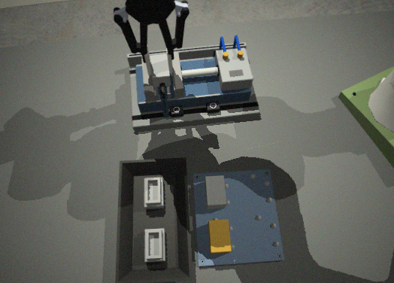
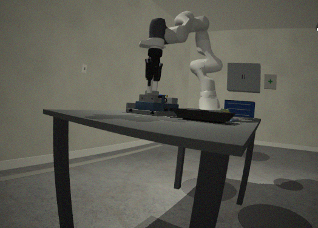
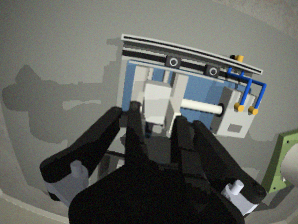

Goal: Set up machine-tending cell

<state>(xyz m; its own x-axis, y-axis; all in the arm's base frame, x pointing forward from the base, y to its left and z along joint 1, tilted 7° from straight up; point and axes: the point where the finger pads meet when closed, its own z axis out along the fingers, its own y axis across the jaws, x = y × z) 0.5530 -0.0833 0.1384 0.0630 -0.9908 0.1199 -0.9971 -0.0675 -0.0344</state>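
Now: hand 3 cm short of the fixed jaw and 6 cm above it. Round my hand: work stop: 5 cm to the left, 5 cm below; moving jaw: 4 cm behind, 6 cm below; vise: 7 cm behind, 10 cm below.
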